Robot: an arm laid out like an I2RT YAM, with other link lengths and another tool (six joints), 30 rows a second.
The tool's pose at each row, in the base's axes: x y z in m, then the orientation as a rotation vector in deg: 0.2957, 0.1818, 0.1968, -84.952, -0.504, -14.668; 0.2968, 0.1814, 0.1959, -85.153, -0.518, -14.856; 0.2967, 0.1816, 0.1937, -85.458, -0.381, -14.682; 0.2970, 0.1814, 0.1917, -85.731, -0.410, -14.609; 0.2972, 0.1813, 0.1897, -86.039, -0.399, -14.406; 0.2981, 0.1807, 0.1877, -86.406, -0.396, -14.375; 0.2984, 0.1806, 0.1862, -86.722, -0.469, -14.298; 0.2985, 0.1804, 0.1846, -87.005, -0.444, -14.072; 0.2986, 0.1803, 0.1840, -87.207, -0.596, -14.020; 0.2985, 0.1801, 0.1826, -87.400, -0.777, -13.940; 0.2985, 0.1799, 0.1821, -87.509, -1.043, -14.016; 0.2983, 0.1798, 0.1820, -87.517, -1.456, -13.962; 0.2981, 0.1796, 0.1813, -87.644, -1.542, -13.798; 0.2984, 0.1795, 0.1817, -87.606, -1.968, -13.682; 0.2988, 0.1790, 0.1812, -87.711, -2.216, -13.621
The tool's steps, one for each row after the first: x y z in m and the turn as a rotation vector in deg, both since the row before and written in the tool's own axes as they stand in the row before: 0.0010, 0.0011, -0.0003, -0.209, 0.084, -0.146; -0.0005, 0.0022, 0.0000, -0.306, -0.049, 0.184; 0.0000, 0.0020, -0.0003, -0.263, -0.093, 0.016; -0.0001, 0.0020, -0.0002, -0.294, -0.150, 0.126; 0.0007, 0.0021, -0.0006, -0.362, -0.056, 0.003; 0.0001, 0.0015, -0.0002, -0.301, -0.128, -0.011; -0.0001, 0.0016, -0.0003, -0.270, -0.153, 0.150; 0.0000, 0.0006, -0.0001, -0.182, -0.152, -0.071; -0.0003, 0.0014, -0.0003, -0.169, -0.187, -0.070; -0.0001, 0.0005, -0.0002, -0.087, -0.136, -0.221; -0.0002, 0.0001, -0.0001, 0.035, -0.301, -0.223; -0.0003, 0.0006, -0.0003, -0.107, -0.171, 0.048; 0.0004, -0.0003, 0.0000, 0.084, -0.343, -0.189; 0.0004, 0.0006, -0.0005, -0.078, -0.209, -0.119
